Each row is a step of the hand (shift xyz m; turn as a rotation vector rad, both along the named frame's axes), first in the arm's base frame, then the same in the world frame.
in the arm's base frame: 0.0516 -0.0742 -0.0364 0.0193 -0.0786 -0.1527
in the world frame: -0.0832 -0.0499 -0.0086 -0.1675 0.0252 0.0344
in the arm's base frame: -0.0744 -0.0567 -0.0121 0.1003 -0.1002 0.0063
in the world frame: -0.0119 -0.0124 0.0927 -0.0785 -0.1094 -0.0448
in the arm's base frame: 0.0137 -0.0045 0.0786 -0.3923 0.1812 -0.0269
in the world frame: 0.0561 -0.0539 -0.0185 0.2020 0.2718 0.2698
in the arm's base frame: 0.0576 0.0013 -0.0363 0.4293 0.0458 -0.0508
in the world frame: -0.0482 0.0047 -0.0478 -0.1658 -0.0677 -0.3961
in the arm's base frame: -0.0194 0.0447 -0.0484 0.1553 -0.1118 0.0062
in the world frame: -0.0102 0.0679 0.0023 -0.1032 -0.1349 -0.0884
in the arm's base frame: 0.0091 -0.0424 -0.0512 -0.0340 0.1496 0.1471
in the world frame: -0.0649 -0.0044 0.0164 0.2028 0.0357 -0.0526
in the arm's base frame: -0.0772 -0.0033 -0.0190 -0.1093 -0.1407 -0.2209
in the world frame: 0.0097 0.0324 0.0720 -0.2083 0.0584 0.1836
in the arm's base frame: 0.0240 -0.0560 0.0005 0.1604 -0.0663 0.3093
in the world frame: -0.0353 -0.0495 0.0038 0.1602 -0.2809 -0.1456
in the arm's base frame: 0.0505 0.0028 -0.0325 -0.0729 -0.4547 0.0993
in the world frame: -0.0420 0.0057 -0.0426 -0.1181 -0.3761 0.2580
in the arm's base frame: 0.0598 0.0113 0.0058 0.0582 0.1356 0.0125
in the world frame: -0.0104 -0.0133 -0.0588 0.0564 0.0762 -0.1138
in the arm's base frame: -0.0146 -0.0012 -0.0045 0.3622 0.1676 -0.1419
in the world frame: 0.0008 0.0062 0.0140 -0.1561 0.0977 -0.3815
